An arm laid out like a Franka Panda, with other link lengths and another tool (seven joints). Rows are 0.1 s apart.
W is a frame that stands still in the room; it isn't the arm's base.
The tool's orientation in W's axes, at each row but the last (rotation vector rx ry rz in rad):
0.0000, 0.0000, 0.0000
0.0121, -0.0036, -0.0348
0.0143, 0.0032, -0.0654
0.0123, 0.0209, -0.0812
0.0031, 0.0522, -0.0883
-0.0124, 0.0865, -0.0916
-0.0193, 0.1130, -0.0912
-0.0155, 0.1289, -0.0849
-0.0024, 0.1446, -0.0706
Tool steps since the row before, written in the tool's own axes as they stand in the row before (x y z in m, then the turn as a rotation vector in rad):
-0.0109, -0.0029, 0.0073, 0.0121, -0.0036, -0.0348
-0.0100, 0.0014, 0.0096, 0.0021, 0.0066, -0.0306
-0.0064, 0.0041, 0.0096, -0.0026, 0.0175, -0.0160
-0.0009, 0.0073, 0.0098, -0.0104, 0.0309, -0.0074
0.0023, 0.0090, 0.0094, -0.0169, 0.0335, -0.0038
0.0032, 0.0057, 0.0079, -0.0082, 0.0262, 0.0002
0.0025, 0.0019, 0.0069, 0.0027, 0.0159, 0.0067
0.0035, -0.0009, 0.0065, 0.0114, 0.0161, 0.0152
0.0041, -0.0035, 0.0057, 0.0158, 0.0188, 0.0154
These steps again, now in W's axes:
-0.0109, -0.0029, 0.0073, 0.0121, -0.0036, -0.0348
-0.0100, 0.0016, 0.0096, 0.0024, 0.0069, -0.0305
-0.0061, 0.0044, 0.0097, -0.0015, 0.0179, -0.0157
-0.0001, 0.0072, 0.0099, -0.0080, 0.0317, -0.0068
0.0036, 0.0087, 0.0093, -0.0141, 0.0349, -0.0029
0.0044, 0.0054, 0.0075, -0.0057, 0.0268, 0.0005
0.0034, 0.0018, 0.0065, 0.0049, 0.0157, 0.0060
0.0042, -0.0011, 0.0060, 0.0146, 0.0152, 0.0133
0.0046, -0.0038, 0.0051, 0.0191, 0.0176, 0.0128

